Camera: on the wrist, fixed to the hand. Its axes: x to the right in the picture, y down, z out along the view.
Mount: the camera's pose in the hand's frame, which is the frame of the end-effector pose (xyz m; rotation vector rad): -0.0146 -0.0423 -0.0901 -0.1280 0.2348 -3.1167
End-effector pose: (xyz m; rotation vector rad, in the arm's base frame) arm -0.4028 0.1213 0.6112 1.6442 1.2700 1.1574
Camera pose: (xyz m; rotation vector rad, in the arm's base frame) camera -0.5024 0.1196 0.5973 -1.3368 1.6184 -0.7437
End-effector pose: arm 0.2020 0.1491 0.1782 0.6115 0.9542 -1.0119
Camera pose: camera 0.1271 0.2093 0.1483 1.0383 -0.8620 1.6810
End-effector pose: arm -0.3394 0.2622 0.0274 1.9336 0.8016 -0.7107
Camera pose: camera -0.3666 0.3549 0.0553 0.8449 -2.2207 1.0138
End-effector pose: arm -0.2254 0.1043 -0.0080 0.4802 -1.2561 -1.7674
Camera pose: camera -0.1707 0.0707 -0.0855 -1.2246 -0.5702 1.0259
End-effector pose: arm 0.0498 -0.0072 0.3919 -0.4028 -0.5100 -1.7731
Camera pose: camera 0.0120 -0.0344 0.3027 -0.5472 0.2157 1.3386
